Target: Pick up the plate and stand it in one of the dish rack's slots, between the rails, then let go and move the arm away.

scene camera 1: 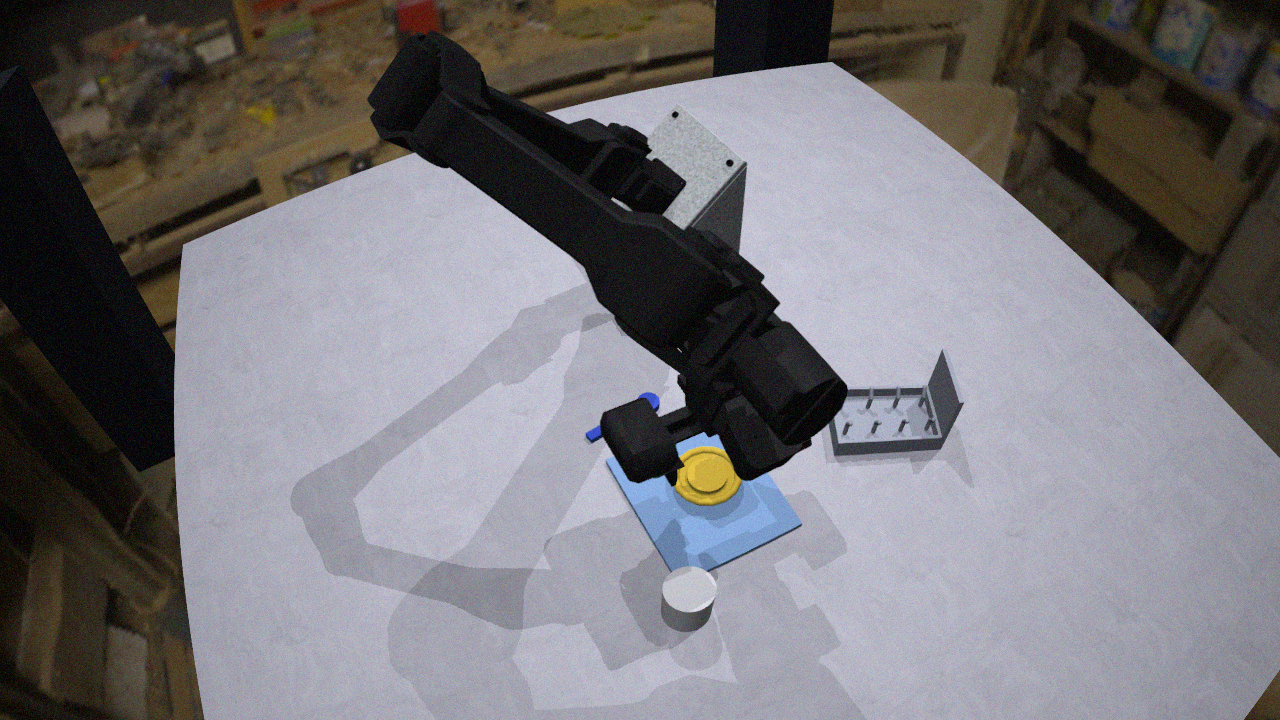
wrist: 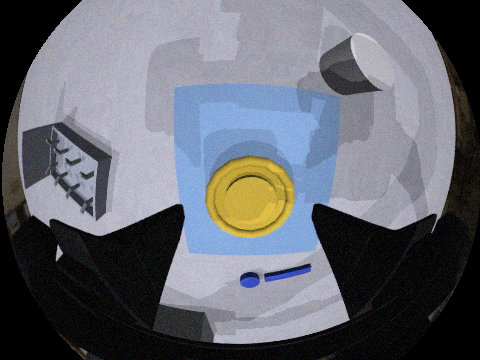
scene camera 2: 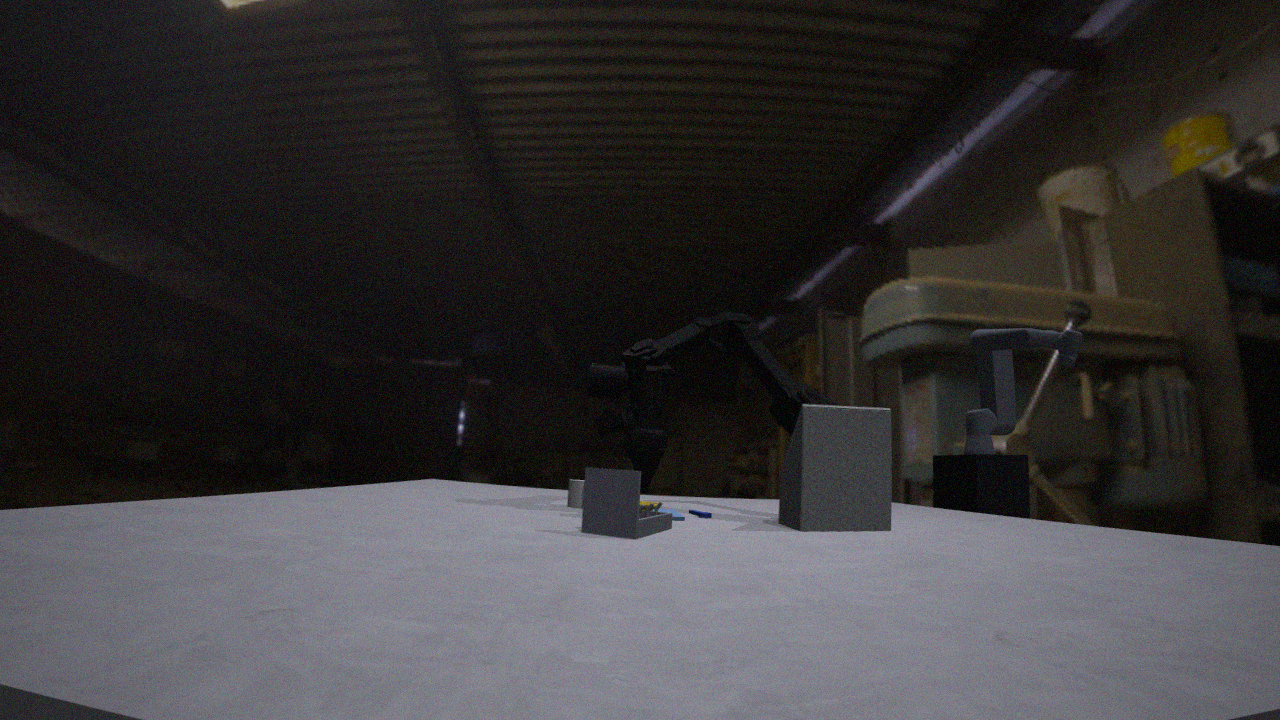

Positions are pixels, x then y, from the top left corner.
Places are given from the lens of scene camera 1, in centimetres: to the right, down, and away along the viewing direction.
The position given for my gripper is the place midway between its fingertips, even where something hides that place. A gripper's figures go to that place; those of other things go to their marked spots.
my gripper [scene camera 1: 712,463]: 6, 9, 67
yellow plate [scene camera 1: 708,478]: 6, 11, 68
grey dish rack [scene camera 1: 873,419]: 24, 6, 74
white cup [scene camera 1: 688,593]: 4, 19, 57
light blue mat [scene camera 1: 685,534]: 4, 16, 66
The marked spots on the yellow plate and the white cup are 14 cm apart.
